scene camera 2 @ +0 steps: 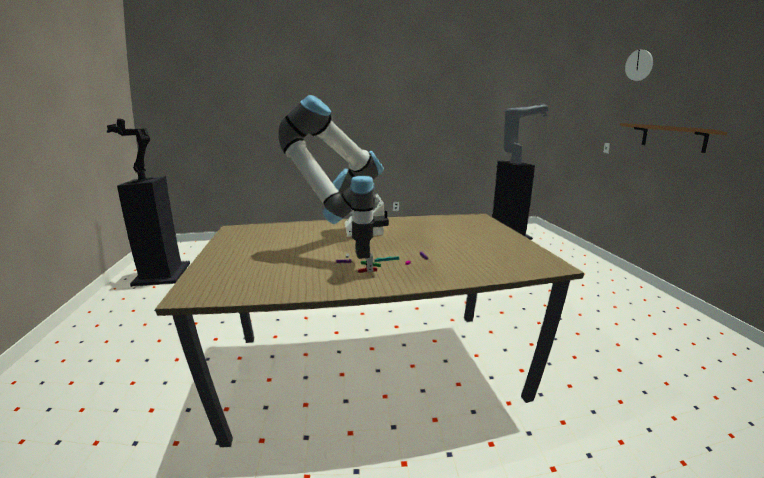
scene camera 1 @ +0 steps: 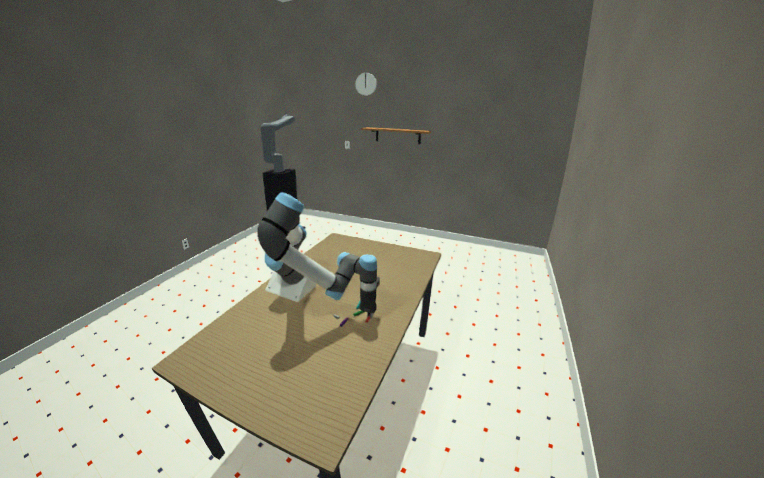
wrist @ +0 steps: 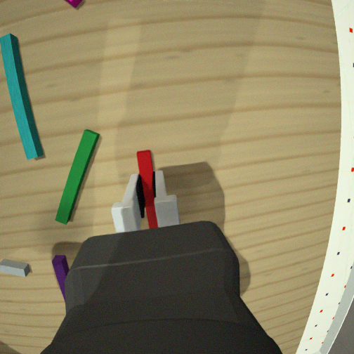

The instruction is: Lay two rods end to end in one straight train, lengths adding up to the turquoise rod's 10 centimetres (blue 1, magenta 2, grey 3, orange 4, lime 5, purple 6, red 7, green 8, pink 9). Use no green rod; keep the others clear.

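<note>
Green rod, red rod, my gripper: shown in the pictures.
</note>
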